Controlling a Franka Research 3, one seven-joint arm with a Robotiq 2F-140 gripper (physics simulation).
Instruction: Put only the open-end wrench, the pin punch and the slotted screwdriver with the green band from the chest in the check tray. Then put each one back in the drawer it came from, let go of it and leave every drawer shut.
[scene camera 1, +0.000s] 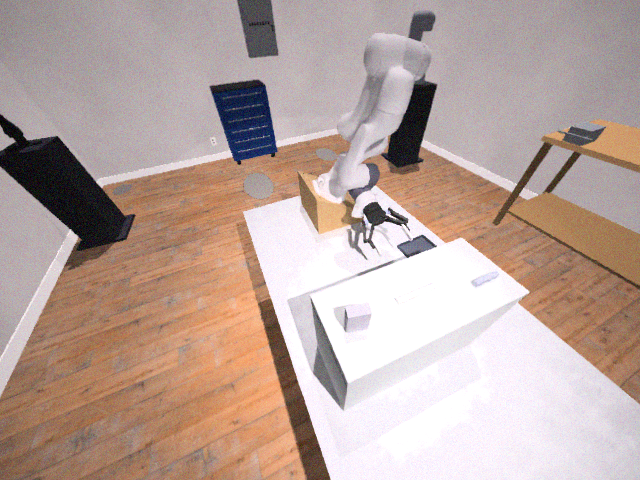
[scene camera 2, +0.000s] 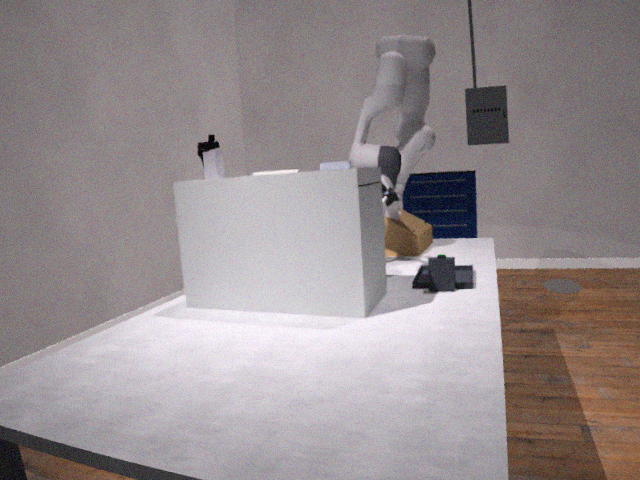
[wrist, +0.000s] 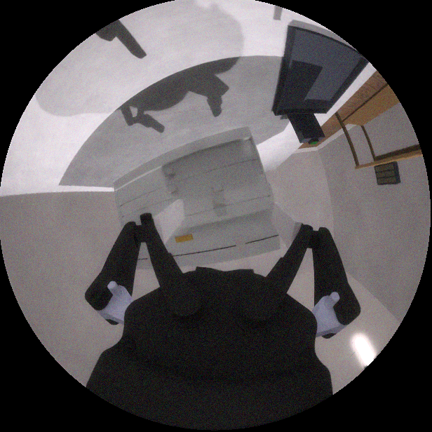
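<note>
The white chest (scene camera 1: 439, 322) (scene camera 2: 273, 242) (wrist: 225, 172) stands on the table. Its drawer fronts face the arm; in the wrist view they show thin seams, small handles and an orange label (wrist: 183, 238). I cannot tell whether any drawer stands slightly out. My gripper (scene camera 1: 391, 245) (scene camera 2: 390, 197) (wrist: 227, 209) is wide open and empty, in front of the drawer side, its fingers spread across the upper fronts in the wrist view. The dark check tray (scene camera 1: 416, 246) (scene camera 2: 464, 276) (wrist: 283, 77) lies beside the chest, with a shadow across it and no tool visible in it. The wrench, punch and screwdriver do not show.
A dark block (scene camera 2: 442, 274) (wrist: 306, 127) with a green top stands by the tray. On the chest top are a lilac box (scene camera 1: 356, 317) (scene camera 2: 212, 164), a flat white piece (scene camera 1: 413, 292) and a long lilac object (scene camera 1: 484, 279). A wooden block (scene camera 1: 330, 217) stands at the arm's side.
</note>
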